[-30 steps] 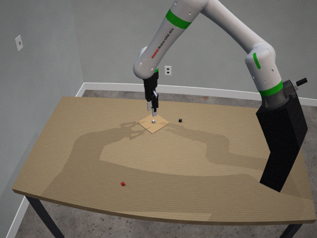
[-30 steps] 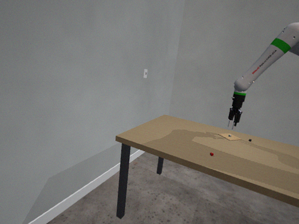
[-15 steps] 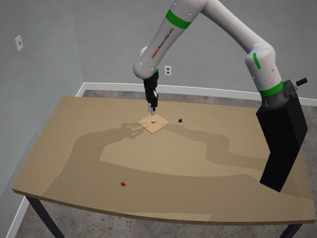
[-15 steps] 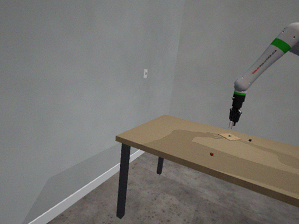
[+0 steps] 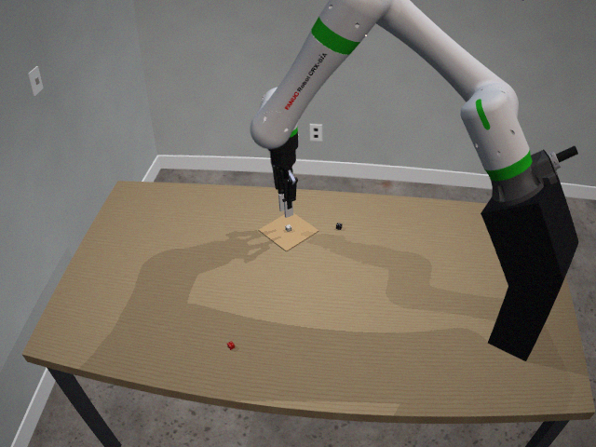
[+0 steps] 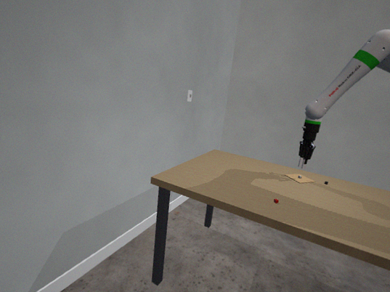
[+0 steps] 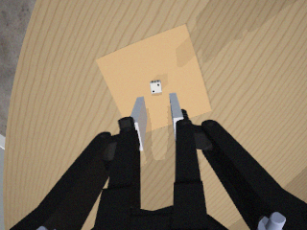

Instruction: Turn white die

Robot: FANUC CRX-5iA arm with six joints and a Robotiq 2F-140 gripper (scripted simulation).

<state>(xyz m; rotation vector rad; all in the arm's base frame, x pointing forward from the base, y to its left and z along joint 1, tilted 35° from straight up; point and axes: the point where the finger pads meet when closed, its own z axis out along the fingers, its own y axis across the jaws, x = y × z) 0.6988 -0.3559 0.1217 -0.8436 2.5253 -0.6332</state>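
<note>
The white die lies 10 cm below my hand. The rest, counted from my hand: tan mat (11 cm below); then black die (17 cm behind, 2 cm to the right, 10 cm below); then red die (12 cm ahead, 48 cm to the left, 10 cm below).
</note>
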